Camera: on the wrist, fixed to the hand. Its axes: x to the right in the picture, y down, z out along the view.
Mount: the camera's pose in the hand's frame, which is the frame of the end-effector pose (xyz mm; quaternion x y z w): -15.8 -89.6 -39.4 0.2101 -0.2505 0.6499 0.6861
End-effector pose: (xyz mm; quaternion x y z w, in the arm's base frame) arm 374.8 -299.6 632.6 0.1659 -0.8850 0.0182 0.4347
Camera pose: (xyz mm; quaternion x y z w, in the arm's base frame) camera 441.6 -372.9 634.8 -0.3654 -0.8201 0.4394 0.0299
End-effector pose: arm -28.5 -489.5 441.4 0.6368 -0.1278 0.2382 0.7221
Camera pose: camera -1.3 -460.5 350.6 0.5652 -0.6324 0.5001 0.1748
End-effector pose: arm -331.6 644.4 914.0 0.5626 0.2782 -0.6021 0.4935
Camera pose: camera -398.9 716.0 900.9 0.5197 -0.4249 -0.2918 0.6814
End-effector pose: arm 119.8 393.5 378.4 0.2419 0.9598 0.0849 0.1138
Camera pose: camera 83.2 303.8 399.5 0.8350 0.4907 -0.1300 0.2125
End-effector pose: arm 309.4 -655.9 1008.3 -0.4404 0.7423 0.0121 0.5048
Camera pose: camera 341.6 -718.8 1077.8 0.2894 0.6716 0.2907 0.6170
